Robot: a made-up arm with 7 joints. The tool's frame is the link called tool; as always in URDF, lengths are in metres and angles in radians.
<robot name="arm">
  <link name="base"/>
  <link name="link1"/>
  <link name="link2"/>
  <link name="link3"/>
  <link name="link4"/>
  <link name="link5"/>
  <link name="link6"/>
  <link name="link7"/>
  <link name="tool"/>
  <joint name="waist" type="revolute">
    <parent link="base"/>
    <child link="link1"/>
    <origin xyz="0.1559 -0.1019 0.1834"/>
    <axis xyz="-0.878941 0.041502 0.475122"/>
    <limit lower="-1.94" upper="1.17" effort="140" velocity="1.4"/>
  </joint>
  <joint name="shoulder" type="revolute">
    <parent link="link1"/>
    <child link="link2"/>
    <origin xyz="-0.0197 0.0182 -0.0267"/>
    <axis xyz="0 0 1"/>
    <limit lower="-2.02" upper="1.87" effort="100" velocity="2.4"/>
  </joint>
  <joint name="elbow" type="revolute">
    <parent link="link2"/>
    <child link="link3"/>
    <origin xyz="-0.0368 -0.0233 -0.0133"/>
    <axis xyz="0 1 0"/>
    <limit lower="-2.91" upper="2.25" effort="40" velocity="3.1"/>
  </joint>
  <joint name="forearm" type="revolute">
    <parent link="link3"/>
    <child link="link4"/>
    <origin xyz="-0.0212 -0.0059 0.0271"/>
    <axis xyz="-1 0 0"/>
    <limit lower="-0.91" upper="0.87" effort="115" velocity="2.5"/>
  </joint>
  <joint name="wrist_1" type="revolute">
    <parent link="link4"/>
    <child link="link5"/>
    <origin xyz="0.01 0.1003 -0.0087"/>
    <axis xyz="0 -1 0"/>
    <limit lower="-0.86" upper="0.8" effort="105" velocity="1.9"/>
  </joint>
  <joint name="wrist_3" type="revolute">
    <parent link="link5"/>
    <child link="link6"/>
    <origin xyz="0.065 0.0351 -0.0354"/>
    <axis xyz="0 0 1"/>
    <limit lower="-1.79" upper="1.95" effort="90" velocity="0.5"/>
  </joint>
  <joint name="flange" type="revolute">
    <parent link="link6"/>
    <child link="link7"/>
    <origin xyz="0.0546 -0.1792 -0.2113"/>
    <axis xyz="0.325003 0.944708 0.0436"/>
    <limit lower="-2.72" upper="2.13" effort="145" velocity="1.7"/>
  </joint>
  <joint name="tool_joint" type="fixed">
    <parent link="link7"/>
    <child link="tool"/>
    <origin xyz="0.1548 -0.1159 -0.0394" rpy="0 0 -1.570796"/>
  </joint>
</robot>
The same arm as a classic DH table. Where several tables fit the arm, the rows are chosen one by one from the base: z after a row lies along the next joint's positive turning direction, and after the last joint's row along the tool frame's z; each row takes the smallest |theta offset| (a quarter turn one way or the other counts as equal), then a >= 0, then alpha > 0; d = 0 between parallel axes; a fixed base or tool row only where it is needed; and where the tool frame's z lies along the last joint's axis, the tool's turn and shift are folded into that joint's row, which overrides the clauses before.
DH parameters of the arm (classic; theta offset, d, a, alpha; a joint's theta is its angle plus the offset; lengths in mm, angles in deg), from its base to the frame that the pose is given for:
base (fixed): 87.30 270.1 -94.4 -61.63
waist: 0.00 -159.1 17.3 61.63
shoulder: -87.30 -51.1 -36.8 -90.00
elbow: -90.00 -29.2 27.1 90.00
forearm: 0.00 11.2 -8.7 90.00
wrist_1: -90.00 -135.4 65.0 -90.00
wrist_3: -18.98 -240.1 109.9 -87.50
flange: 0.00 -211.1 184.1 87.50
tool (fixed): -71.02 -36.8 0.0 0.00
Joint limits (deg, base to tool): -111.15..67.04 -115.74..107.14 -166.73..128.92 -52.14..49.85 -49.27..45.84 -102.56..111.73 -155.84..122.04

